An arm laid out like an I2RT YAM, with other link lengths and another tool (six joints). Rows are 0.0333 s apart.
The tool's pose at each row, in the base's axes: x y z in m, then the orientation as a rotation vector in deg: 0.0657 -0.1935 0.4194 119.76 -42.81 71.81; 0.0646 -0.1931 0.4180 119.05 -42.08 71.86; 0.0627 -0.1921 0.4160 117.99 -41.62 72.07; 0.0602 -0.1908 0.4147 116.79 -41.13 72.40; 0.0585 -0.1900 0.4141 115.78 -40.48 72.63; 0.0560 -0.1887 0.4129 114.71 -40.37 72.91; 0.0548 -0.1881 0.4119 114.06 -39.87 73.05; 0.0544 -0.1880 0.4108 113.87 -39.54 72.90; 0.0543 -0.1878 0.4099 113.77 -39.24 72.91; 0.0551 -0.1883 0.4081 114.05 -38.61 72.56; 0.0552 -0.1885 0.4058 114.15 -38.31 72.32; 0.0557 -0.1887 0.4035 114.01 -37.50 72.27; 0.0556 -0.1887 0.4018 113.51 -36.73 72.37; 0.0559 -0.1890 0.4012 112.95 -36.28 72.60
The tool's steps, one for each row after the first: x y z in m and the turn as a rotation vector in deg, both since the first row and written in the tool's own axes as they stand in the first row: -0.0018 0.0002 -0.0004 -0.38 0.62 -0.57; -0.0045 0.0005 -0.0014 -0.98 1.43 -0.91; -0.0069 0.0012 -0.0033 -1.61 2.38 -1.24; -0.0082 0.0018 -0.0046 -2.11 3.23 -1.70; -0.0105 0.0024 -0.0065 -2.73 3.99 -1.76; -0.0120 0.0027 -0.0072 -3.04 4.56 -2.12; -0.0132 0.0027 -0.0071 -3.21 4.69 -2.44; -0.0141 0.0025 -0.0070 -3.22 4.84 -2.65; -0.0153 0.0019 -0.0055 -3.08 4.70 -3.22; -0.0173 0.0015 -0.0044 -3.08 4.62 -3.52; -0.0191 0.0008 -0.0030 -3.06 4.90 -4.13; -0.0207 0.0006 -0.0024 -3.22 5.45 -4.68; -0.0211 0.0004 -0.0018 -3.42 6.01 -4.96
